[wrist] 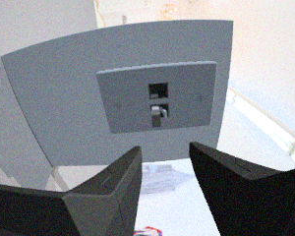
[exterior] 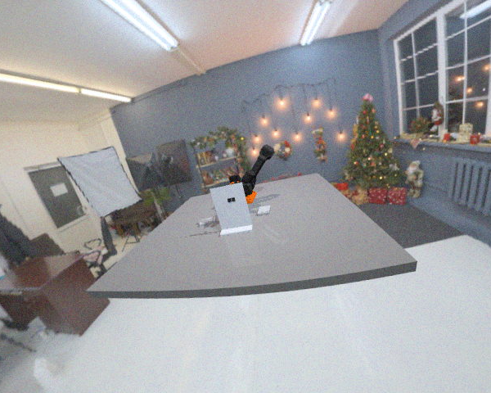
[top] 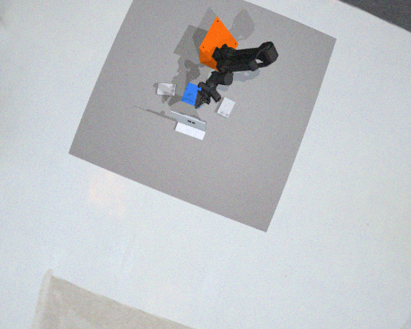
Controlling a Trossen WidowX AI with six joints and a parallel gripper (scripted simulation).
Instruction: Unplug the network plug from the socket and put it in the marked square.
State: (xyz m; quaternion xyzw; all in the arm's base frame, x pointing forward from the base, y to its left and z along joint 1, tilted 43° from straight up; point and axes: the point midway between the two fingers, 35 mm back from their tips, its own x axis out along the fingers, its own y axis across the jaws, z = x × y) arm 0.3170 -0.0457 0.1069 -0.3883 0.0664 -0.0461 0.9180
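My gripper tip is 60 mm short of the pale network plug. Also, from my gripper tip: blue marked square (170 mm below, 110 mm behind, 70 mm to the right); then grey upright panel (80 mm ahead, 60 mm below, 10 mm to the left).
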